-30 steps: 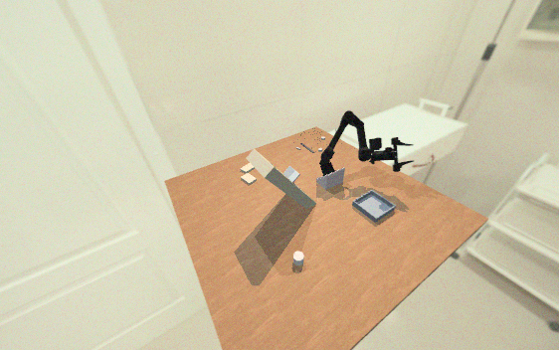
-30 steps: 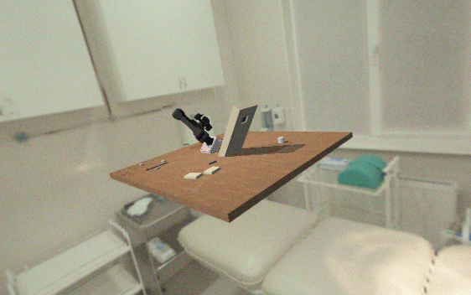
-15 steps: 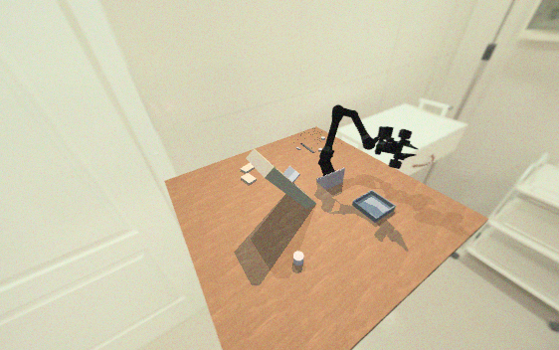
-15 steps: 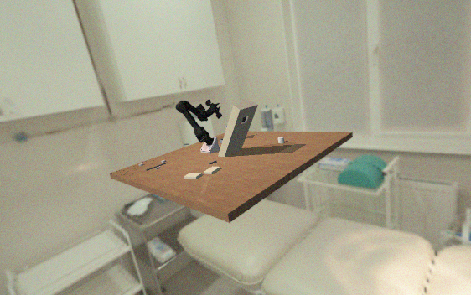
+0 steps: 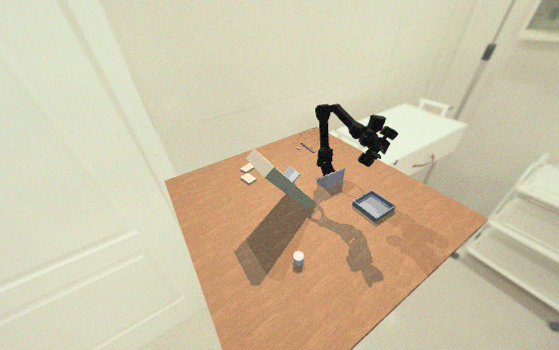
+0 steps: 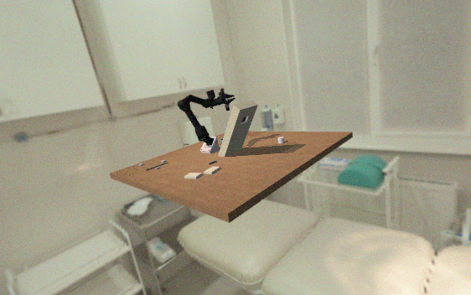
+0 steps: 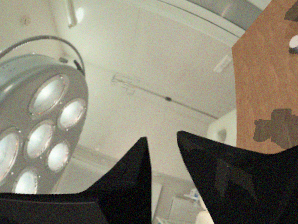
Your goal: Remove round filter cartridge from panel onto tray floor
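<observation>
My gripper tip is 320 mm short of the round grey filter cartridge, 330 mm to the left of it and 110 mm above it. From my gripper tip the other things lie so: tray (100 mm behind, 30 mm to the right, 370 mm below).
</observation>
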